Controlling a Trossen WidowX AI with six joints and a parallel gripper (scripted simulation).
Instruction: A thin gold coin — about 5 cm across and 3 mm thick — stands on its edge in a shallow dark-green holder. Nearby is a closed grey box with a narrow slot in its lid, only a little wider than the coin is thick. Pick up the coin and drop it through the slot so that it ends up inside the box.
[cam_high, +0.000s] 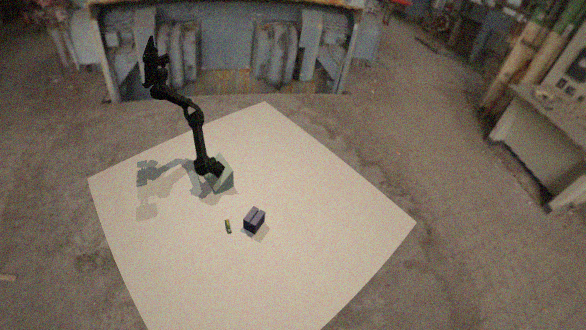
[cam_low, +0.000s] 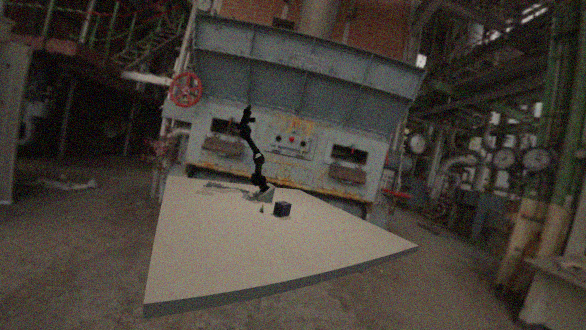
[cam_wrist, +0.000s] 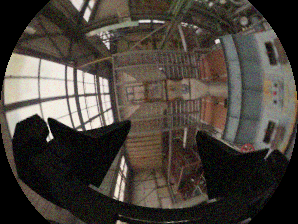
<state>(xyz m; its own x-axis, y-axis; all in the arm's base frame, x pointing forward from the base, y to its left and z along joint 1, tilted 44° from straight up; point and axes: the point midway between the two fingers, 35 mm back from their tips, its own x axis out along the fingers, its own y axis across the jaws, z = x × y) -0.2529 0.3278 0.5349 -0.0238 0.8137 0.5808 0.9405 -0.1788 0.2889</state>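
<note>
My gripper tip is 660 mm above the gold coin, 580 mm short of it and 10 mm to the left of it.
</note>
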